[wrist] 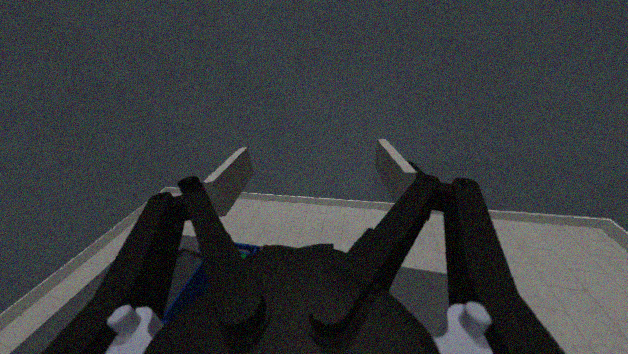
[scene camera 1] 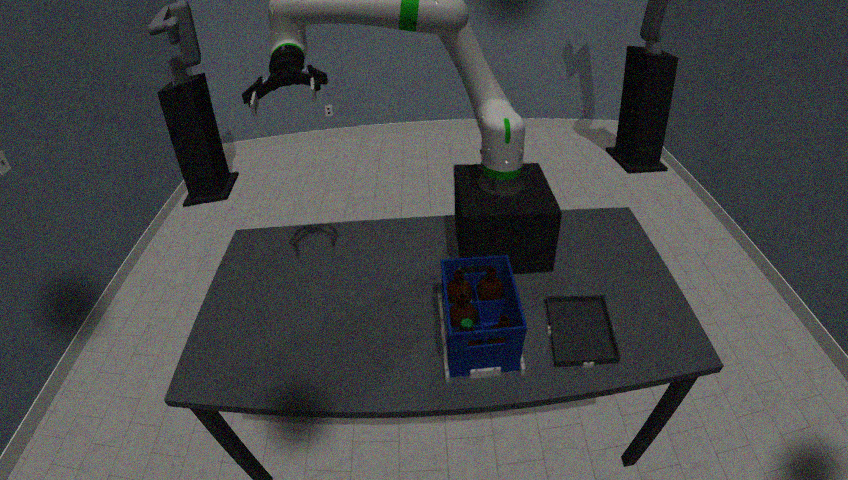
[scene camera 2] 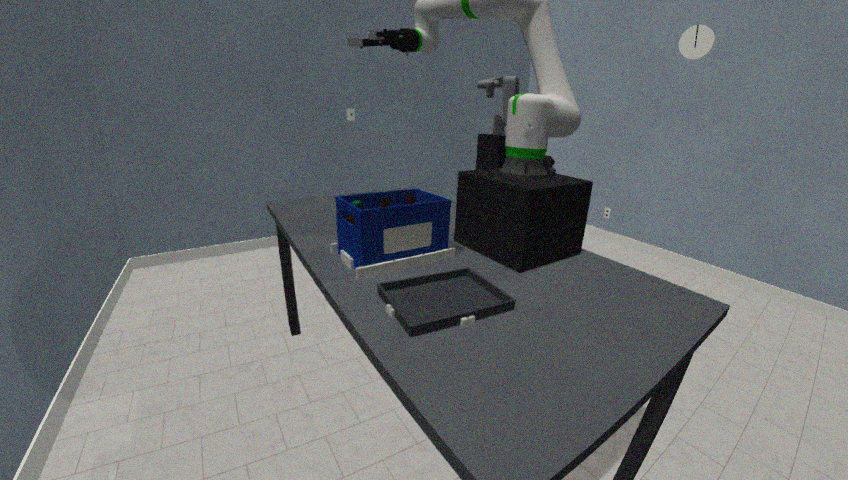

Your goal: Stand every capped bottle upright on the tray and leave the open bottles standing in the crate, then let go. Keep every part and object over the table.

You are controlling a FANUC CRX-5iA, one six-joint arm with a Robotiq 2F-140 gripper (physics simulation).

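Frame: origin at the arm's base, x left, y back, z up, level; millimetres.
Seen in the pictures: gripper, between the fingertips: (wrist: 311, 157) (scene camera 1: 282, 102) (scene camera 2: 356, 38); arm's base, origin of its link: (scene camera 1: 500, 185) (scene camera 2: 523, 175).
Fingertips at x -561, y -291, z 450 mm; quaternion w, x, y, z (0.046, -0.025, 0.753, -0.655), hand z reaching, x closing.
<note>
Offsets run from my fingertips to a thing's middle. "*": to the spot under its first point. Level surfaces: height alone.
The blue crate {dx +406, dy -98, dz -602 mm} (scene camera 1: 505, 355) (scene camera 2: 370, 240) (wrist: 189, 296) stands on the table with several brown bottles in it. One bottle at its front left has a green cap {dx +351, dy -185, dz -529 mm} (scene camera 1: 467, 322) (scene camera 2: 356, 203). Brown bottles {dx +366, dy -4, dz -604 mm} (scene camera 1: 459, 291) {dx +454, dy -11, dz -604 mm} (scene camera 1: 490, 287) stand farther back, and part of another {* dx +442, dy -200, dz -527 mm} (scene camera 1: 504, 321) shows at the front right; whether these are capped is too dark to tell. The black tray {* dx +705, dy -155, dz -684 mm} (scene camera 1: 581, 330) (scene camera 2: 443, 297) lies right of the crate in scene camera 1, with no bottle on it. My gripper (scene camera 1: 284, 98) (scene camera 2: 355, 42) (wrist: 311, 157) is open and empty, high up, far from the crate, pointing roughly sideways.
White brackets stand along the crate's base, and small white clips sit at the tray's edges. The arm's black pedestal (scene camera 1: 505, 237) (scene camera 2: 520, 220) stands close behind the crate. The dark table {dz -689 mm} (scene camera 1: 333, 333) (scene camera 2: 571, 333) has its front edge close to the crate and tray.
</note>
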